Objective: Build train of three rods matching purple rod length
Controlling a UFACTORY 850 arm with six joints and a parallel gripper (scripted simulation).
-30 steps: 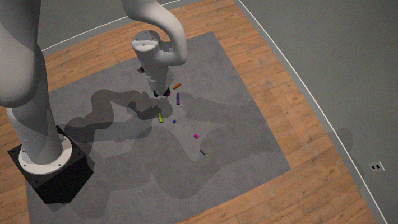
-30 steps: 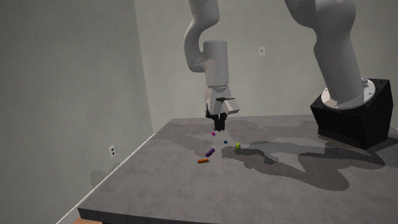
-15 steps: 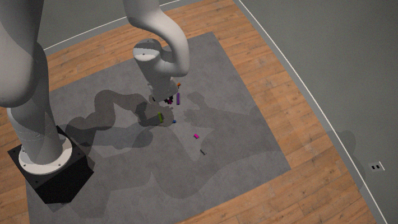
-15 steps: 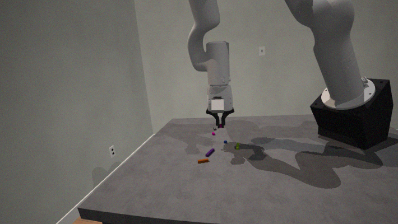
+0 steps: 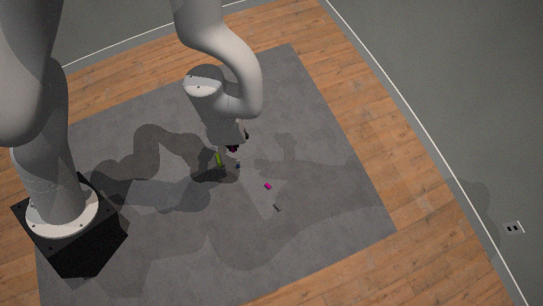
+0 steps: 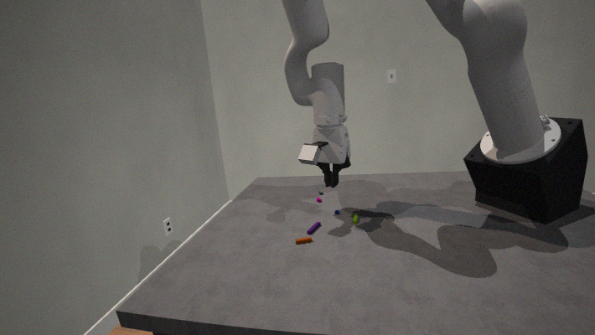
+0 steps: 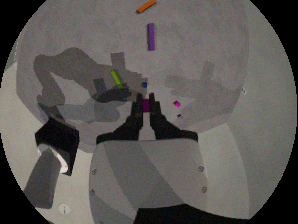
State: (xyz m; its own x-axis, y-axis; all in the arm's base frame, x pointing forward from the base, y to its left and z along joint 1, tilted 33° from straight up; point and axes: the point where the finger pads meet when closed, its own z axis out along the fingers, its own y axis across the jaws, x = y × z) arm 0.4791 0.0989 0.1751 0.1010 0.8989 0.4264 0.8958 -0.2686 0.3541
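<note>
The blue rod lies 120 mm below my hand and 30 mm to the right of it. Round my hand: lime rod 120 mm below, 70 mm behind; purple rod 120 mm below, 90 mm to the left, 30 mm ahead; orange rod 160 mm to the left, 120 mm below, 30 mm ahead.
</note>
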